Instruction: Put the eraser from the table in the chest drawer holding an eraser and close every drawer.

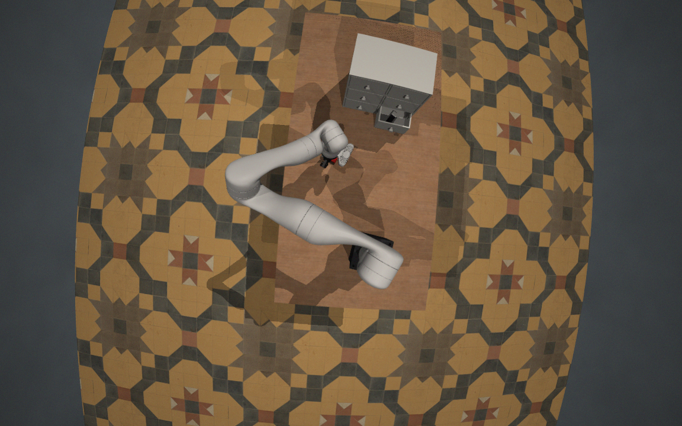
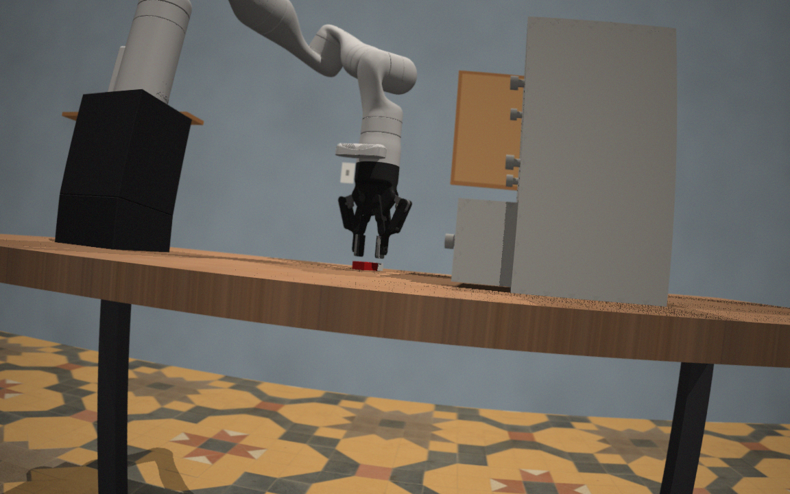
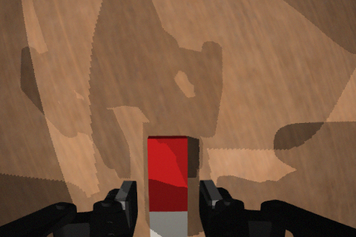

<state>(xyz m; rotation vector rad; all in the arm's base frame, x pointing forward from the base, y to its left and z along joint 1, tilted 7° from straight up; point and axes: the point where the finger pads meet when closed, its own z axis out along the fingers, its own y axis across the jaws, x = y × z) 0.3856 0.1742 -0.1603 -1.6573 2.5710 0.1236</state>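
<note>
The white eraser is 30 mm below my hand and 10 mm to the left of it. Also, from my hand: dark block: 270 mm to the right, 200 mm ahead, 20 mm below.
</note>
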